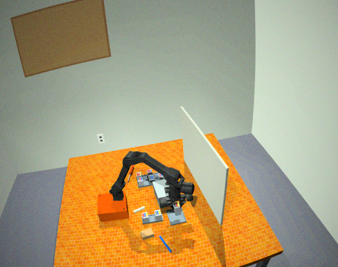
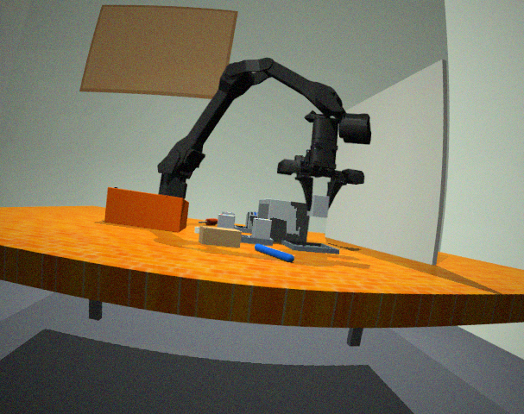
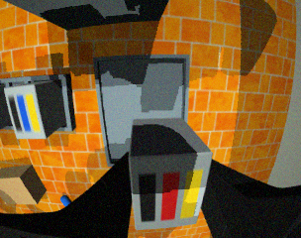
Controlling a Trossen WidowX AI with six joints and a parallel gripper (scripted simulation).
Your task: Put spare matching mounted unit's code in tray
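My gripper tip is now 10 mm past the dark grey tray and 80 mm above it. Round my gripper tip: mounted unit 70 mm behind, 180 mm to the left, 30 mm below; then grey spare 20 mm above; then blue pen 90 mm behind, 200 mm to the right, 80 mm below.
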